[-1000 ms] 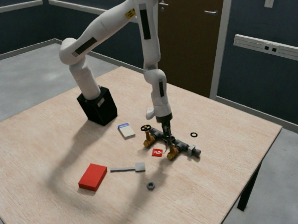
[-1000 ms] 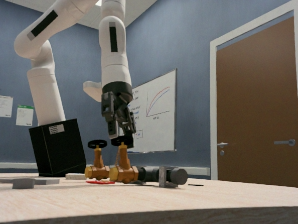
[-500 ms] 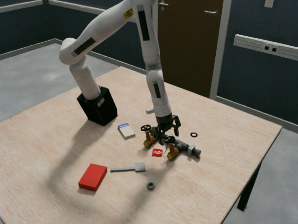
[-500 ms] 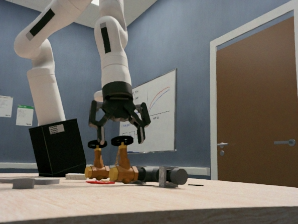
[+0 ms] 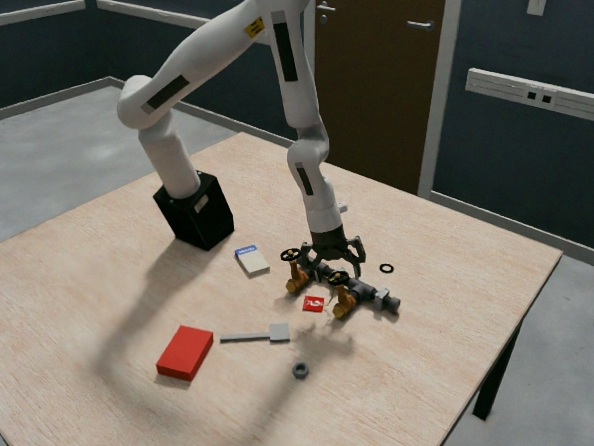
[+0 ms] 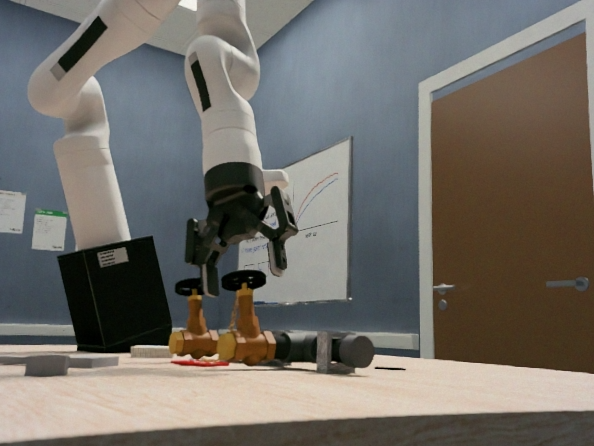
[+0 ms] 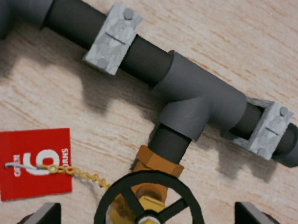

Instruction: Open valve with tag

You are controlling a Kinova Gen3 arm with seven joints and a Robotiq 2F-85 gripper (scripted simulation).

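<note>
My gripper is now 10 cm above the red tag, 6 cm past it and 3 cm to the left of it. Also, from my hand: red block: 35 cm to the right, 13 cm behind, 8 cm below; white card box: 29 cm behind, 9 cm below, 3 cm to the right; grey t-shaped tool: 19 cm to the right, 9 cm below, 6 cm behind.
</note>
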